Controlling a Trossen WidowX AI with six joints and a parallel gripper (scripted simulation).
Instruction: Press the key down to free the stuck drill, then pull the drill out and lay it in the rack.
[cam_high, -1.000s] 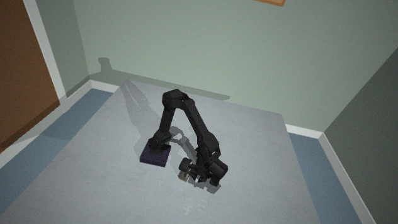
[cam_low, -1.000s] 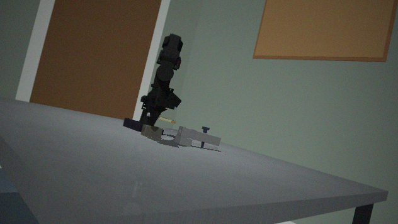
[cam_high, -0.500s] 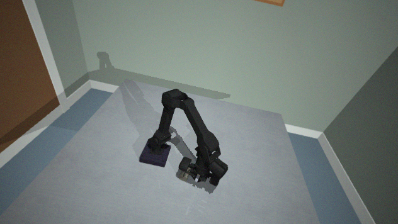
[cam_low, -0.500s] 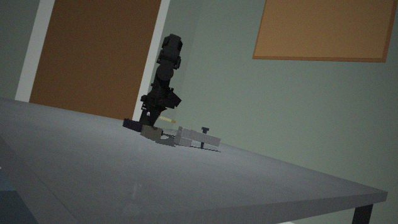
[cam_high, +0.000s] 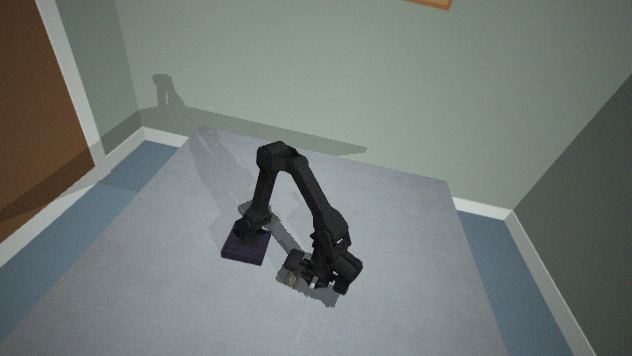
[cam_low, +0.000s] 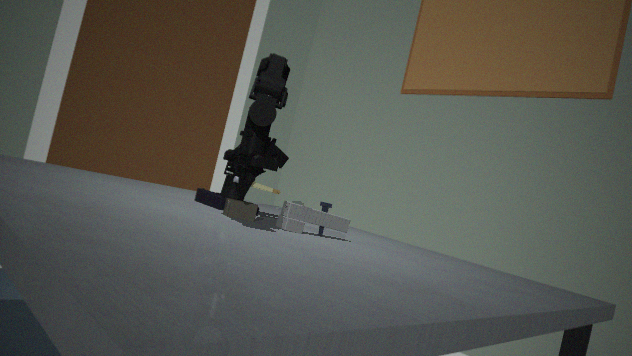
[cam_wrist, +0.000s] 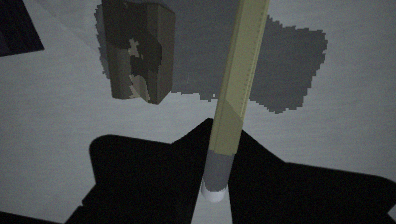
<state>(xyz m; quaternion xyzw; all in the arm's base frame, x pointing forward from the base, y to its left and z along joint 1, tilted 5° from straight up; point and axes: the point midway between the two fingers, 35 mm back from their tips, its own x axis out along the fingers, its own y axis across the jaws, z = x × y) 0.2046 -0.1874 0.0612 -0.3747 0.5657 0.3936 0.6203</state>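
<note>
Now: the drill 40 mm to the left of my gripper tip, 30 mm above it and 20 mm ahead of it. Round my gripper tip: grey block (180 mm to the left, 90 mm ahead, 20 mm below); then tan rack (60 mm to the left, 50 mm behind, 40 mm below); then dark blue key (210 mm to the left, 100 mm ahead).
</note>
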